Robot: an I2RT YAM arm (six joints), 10 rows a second.
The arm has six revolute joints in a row. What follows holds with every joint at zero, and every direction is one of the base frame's. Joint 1 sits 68 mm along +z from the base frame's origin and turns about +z. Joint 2 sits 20 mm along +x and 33.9 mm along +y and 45.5 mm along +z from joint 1 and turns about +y. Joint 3 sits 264 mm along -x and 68.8 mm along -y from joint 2 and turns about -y. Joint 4 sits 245 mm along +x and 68.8 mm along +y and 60 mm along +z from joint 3 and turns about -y. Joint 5 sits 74 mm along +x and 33.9 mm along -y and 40.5 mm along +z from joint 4 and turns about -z. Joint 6 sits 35.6 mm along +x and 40.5 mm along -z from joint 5 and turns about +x. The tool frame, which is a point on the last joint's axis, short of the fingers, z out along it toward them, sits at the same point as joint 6; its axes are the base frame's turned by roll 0, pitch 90 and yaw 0 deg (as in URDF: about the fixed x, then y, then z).
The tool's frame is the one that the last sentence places.
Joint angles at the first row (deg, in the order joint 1, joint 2, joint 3, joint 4, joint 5, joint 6):
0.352 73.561 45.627 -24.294 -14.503 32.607
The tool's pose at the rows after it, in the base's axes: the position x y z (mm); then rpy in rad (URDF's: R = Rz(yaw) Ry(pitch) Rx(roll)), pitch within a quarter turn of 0, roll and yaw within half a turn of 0:
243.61, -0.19, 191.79, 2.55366, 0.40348, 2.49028
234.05, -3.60, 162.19, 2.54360, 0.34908, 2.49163
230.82, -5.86, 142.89, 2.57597, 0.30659, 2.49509
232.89, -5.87, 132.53, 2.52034, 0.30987, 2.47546
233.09, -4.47, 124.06, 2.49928, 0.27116, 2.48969
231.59, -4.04, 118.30, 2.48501, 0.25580, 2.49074
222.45, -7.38, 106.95, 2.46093, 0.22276, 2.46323
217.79, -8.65, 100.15, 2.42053, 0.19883, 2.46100
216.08, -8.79, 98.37, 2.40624, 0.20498, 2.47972
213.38, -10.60, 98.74, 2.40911, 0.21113, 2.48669
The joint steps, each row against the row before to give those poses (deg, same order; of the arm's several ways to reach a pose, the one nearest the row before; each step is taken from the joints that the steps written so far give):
-2.629 -0.962 -7.117 5.823 -0.955 0.614
-1.325 1.662 -5.715 5.106 -2.729 0.003
-0.611 2.901 -2.199 2.019 -0.006 -0.265
-0.269 2.022 -2.118 6.397 -2.099 1.316
-0.003 2.111 -0.616 1.604 -2.462 0.265
-0.085 0.969 -0.965 1.760 -1.151 0.352
-1.315 0.616 -3.068 3.336 -1.843 1.227
-0.880 0.874 -1.848 2.991 -2.894 0.444
-0.269 0.183 -0.621 0.970 -1.239 -1.134
-0.610 -0.698 -0.352 -0.697 -0.265 -1.145

